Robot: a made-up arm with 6 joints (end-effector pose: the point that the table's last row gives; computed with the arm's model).
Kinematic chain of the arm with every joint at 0, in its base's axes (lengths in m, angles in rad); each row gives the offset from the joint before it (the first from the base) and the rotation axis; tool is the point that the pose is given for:
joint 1: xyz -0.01 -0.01 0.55 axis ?
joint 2: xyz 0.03 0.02 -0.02 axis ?
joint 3: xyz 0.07 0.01 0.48 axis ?
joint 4: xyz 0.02 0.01 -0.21 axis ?
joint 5: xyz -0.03 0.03 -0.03 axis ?
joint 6: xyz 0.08 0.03 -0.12 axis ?
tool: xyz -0.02 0 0
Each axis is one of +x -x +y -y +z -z.
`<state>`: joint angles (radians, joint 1 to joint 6).
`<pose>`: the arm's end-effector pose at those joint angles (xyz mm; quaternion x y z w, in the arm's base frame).
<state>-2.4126 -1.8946 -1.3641 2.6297 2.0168 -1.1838</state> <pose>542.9 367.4 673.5 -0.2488 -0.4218 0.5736 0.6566</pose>
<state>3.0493 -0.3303 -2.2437 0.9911 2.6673 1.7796</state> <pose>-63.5 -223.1 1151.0 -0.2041 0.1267 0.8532 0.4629</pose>
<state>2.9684 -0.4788 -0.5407 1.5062 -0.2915 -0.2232</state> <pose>-203.9 42.9 879.2 0.4840 0.1511 0.5942 0.6244</pose>
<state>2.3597 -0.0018 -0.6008 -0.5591 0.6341 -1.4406</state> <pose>-251.9 154.8 675.6 0.1501 0.0574 -0.8367 0.5236</pose>
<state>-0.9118 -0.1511 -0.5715 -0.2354 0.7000 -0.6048</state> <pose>193.4 -152.4 703.5 -0.0634 0.0446 -0.0639 0.9949</pose>
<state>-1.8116 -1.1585 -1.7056 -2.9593 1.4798 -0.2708</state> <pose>56.8 429.1 1127.5 0.4650 -0.6794 0.4530 0.3420</pose>
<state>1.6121 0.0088 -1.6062 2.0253 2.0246 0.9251</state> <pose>-181.5 331.5 1177.8 0.1380 0.8200 0.3643 0.4194</pose>
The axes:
joint 1: +z
joint 2: +y
joint 3: +y
joint 4: -z
joint 5: +y
joint 6: -z

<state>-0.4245 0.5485 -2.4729 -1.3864 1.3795 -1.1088</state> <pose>564.0 -361.9 975.1 -0.6023 0.2928 0.1998 0.7153</pose>
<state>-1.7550 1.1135 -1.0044 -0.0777 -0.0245 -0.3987</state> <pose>-8.9 -521.4 317.3 0.0384 0.0178 -0.5961 0.8018</pose>
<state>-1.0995 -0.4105 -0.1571 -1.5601 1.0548 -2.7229</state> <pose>-13.2 -103.5 656.1 0.3319 0.4235 0.8338 0.1235</pose>
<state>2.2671 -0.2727 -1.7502 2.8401 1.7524 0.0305</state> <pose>-118.9 74.6 1302.9 -0.4033 -0.8487 -0.2685 0.2120</pose>
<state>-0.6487 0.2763 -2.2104 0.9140 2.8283 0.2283</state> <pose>388.5 -88.7 1019.4 0.3784 0.3160 -0.0541 0.8684</pose>
